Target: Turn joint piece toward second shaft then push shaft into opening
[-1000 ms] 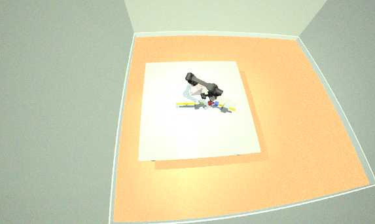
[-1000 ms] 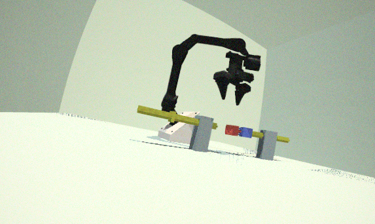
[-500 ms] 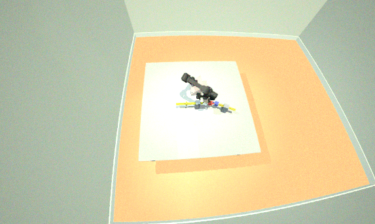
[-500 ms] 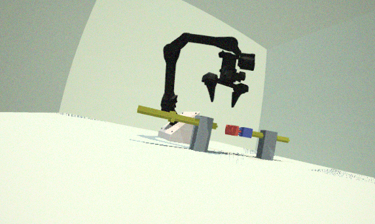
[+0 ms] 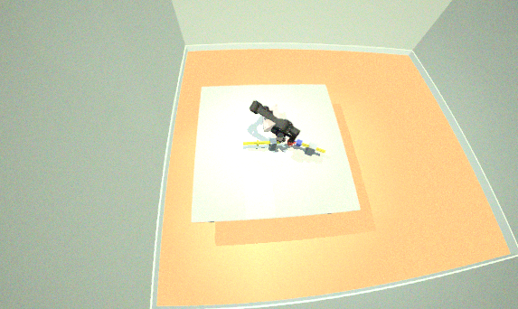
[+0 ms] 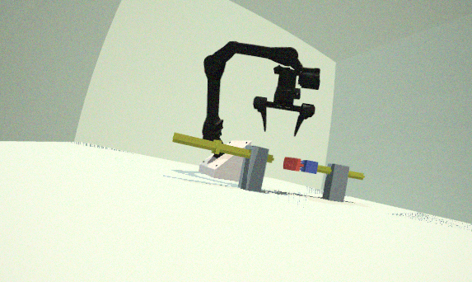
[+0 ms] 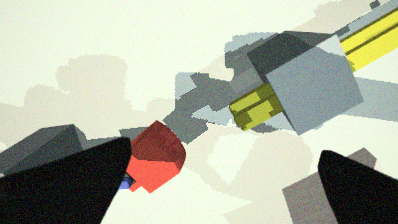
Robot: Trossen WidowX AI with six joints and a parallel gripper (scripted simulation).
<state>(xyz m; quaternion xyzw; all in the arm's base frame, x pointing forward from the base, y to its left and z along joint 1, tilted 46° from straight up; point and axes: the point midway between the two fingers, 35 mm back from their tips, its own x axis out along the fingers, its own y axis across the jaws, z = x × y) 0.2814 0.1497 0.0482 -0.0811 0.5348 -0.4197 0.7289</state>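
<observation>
My gripper tip is 80 mm to the right of the red joint piece, 80 mm above it and 20 mm past it.
</observation>
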